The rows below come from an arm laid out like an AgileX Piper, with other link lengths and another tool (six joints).
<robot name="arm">
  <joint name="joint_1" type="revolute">
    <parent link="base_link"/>
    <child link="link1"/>
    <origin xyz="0 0 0.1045"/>
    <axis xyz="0 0 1"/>
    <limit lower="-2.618" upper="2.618"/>
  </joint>
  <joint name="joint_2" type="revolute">
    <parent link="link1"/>
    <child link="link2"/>
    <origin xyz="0 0 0" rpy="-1.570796 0 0"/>
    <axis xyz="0 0 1"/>
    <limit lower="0" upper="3.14"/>
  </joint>
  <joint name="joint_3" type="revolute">
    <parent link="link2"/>
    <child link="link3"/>
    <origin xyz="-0.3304 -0.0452 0"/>
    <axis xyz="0 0 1"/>
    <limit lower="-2.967" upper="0"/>
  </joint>
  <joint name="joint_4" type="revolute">
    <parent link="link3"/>
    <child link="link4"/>
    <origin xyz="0.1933 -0.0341 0" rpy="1.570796 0 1.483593"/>
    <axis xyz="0 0 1"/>
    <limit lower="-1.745" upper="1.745"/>
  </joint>
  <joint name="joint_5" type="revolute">
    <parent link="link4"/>
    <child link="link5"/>
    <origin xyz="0 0 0" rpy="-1.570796 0 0"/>
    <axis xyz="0 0 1"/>
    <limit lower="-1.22" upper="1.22"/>
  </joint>
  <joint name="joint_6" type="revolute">
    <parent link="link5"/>
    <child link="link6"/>
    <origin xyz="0 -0.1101 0" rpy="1.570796 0 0"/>
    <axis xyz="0 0 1"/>
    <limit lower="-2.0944" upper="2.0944"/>
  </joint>
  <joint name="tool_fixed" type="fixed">
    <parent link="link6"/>
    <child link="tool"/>
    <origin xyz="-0.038 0.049 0.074" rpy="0 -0.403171 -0.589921"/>
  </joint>
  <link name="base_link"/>
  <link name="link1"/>
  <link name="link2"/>
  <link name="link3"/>
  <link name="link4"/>
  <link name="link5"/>
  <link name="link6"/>
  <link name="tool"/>
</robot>
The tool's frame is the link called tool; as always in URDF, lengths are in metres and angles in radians.
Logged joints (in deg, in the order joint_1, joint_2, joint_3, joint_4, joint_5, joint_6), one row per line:
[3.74, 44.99, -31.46, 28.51, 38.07, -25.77]
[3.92, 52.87, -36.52, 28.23, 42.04, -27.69]
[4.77, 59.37, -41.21, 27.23, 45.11, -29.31]
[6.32, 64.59, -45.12, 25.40, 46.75, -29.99]
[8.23, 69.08, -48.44, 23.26, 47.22, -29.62]
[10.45, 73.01, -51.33, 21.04, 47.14, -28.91]
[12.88, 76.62, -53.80, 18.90, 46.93, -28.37]
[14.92, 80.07, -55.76, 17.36, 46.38, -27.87]
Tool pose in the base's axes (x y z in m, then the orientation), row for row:
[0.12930, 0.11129, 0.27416, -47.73, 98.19, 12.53]
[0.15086, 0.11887, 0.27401, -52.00, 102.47, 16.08]
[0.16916, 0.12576, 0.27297, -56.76, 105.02, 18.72]
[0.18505, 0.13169, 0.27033, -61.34, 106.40, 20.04]
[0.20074, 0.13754, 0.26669, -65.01, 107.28, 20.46]
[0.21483, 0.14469, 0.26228, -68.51, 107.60, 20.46]
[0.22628, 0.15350, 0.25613, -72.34, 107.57, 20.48]
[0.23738, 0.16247, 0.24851, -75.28, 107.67, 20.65]
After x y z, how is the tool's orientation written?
As a rotation vector, in degrees.
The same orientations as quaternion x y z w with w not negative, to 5 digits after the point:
[-0.35555, 0.73144, 0.09334, 0.57434]
[-0.38012, 0.74907, 0.11755, 0.52971]
[-0.40850, 0.75582, 0.13473, 0.49367]
[-0.43612, 0.75648, 0.14248, 0.46608]
[-0.45795, 0.75571, 0.14413, 0.44543]
[-0.47902, 0.75234, 0.14306, 0.42902]
[-0.50205, 0.74656, 0.14213, 0.41279]
[-0.51909, 0.74243, 0.14239, 0.39883]

